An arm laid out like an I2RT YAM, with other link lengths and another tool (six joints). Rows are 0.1 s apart.
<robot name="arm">
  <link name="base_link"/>
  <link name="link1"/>
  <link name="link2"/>
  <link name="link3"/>
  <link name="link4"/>
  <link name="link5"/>
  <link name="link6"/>
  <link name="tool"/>
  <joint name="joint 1" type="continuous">
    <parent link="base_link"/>
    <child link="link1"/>
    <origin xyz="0 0 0.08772"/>
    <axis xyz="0 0 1"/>
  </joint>
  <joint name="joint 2" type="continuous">
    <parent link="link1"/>
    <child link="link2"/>
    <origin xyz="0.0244 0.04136 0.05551"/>
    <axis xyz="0 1 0"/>
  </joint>
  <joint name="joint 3" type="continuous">
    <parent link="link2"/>
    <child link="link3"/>
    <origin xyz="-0.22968 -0.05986 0"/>
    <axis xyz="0 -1 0"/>
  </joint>
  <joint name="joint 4" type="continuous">
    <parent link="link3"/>
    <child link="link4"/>
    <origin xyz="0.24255 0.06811 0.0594"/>
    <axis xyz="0 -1 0"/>
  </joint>
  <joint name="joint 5" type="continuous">
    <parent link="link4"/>
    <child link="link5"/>
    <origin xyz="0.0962 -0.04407 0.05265"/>
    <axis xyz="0 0 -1"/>
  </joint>
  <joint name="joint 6" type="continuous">
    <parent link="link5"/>
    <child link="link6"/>
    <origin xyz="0.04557 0 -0.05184"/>
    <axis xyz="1 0 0"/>
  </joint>
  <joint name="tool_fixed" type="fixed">
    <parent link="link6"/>
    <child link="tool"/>
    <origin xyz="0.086 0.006 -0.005" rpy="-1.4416 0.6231 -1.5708"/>
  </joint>
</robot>
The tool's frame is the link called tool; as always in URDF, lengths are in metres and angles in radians. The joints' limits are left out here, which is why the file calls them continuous.
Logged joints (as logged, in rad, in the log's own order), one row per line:
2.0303, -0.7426, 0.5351, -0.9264, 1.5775, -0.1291
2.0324, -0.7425, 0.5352, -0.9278, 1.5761, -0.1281
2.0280, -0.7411, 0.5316, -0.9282, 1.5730, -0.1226
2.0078, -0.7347, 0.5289, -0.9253, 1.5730, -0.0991
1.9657, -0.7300, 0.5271, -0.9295, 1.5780, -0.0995
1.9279, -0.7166, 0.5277, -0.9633, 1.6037, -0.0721
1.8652, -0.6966, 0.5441, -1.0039, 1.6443, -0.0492
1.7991, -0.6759, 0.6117, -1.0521, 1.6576, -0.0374
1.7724, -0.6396, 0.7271, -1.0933, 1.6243, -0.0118
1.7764, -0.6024, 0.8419, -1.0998, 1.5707, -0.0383
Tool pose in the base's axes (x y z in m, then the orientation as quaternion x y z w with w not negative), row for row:
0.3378, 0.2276, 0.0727, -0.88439, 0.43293, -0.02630, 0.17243
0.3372, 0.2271, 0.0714, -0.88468, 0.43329, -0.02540, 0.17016
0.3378, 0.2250, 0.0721, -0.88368, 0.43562, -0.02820, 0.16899
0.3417, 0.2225, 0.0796, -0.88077, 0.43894, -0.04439, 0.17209
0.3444, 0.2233, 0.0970, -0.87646, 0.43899, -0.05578, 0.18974
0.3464, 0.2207, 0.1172, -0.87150, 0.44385, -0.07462, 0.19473
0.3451, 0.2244, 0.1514, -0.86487, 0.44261, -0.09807, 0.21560
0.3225, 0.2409, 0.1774, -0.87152, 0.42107, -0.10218, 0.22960
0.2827, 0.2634, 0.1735, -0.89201, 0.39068, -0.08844, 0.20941
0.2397, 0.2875, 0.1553, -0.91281, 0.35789, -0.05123, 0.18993
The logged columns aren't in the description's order. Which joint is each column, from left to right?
Columns, left to right: joint 2, joint 6, joint 1, joint 4, joint 3, joint 5.
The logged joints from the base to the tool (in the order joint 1, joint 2, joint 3, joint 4, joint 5, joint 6), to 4 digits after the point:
0.5351, 2.0303, 1.5775, -0.9264, -0.1291, -0.7426
0.5352, 2.0324, 1.5761, -0.9278, -0.1281, -0.7425
0.5316, 2.0280, 1.5730, -0.9282, -0.1226, -0.7411
0.5289, 2.0078, 1.5730, -0.9253, -0.0991, -0.7347
0.5271, 1.9657, 1.5780, -0.9295, -0.0995, -0.7300
0.5277, 1.9279, 1.6037, -0.9633, -0.0721, -0.7166
0.5441, 1.8652, 1.6443, -1.0039, -0.0492, -0.6966
0.6117, 1.7991, 1.6576, -1.0521, -0.0374, -0.6759
0.7271, 1.7724, 1.6243, -1.0933, -0.0118, -0.6396
0.8419, 1.7764, 1.5707, -1.0998, -0.0383, -0.6024

